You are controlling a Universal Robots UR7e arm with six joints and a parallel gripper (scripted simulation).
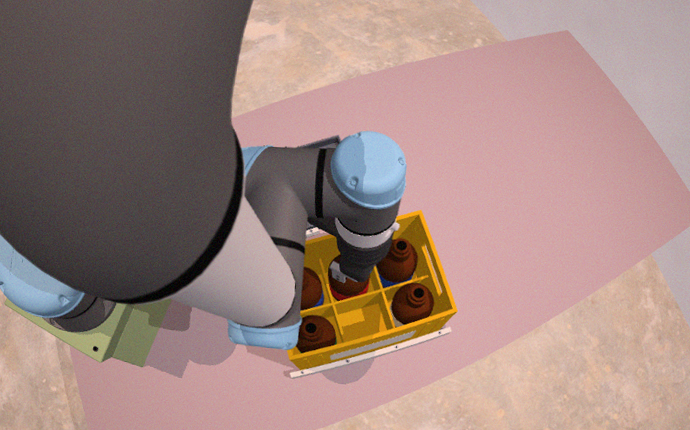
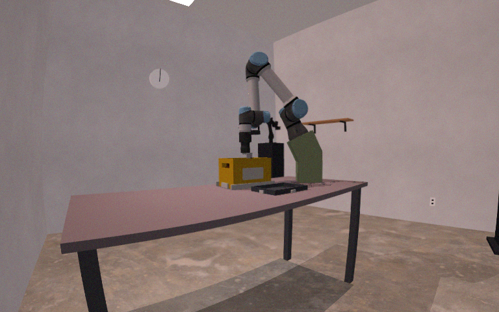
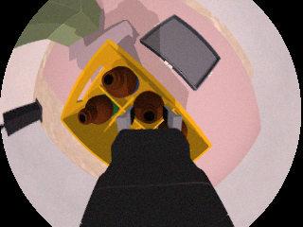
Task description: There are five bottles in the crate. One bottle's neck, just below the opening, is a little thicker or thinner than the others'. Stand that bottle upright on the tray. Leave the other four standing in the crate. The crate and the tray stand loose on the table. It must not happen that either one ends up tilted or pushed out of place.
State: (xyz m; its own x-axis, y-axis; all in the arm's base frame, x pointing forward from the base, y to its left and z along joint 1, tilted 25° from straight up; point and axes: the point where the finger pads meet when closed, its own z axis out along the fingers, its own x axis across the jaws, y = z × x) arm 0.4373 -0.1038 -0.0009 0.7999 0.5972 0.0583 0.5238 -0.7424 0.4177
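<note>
The crate is 10 mm behind my hand, 50 mm to the right of it and 80 mm below it. The rest, counted from my hand: glass bottle (70 mm ahead, 100 mm to the right, 70 mm below); then dark tray (230 mm to the left, 150 mm below).
</note>
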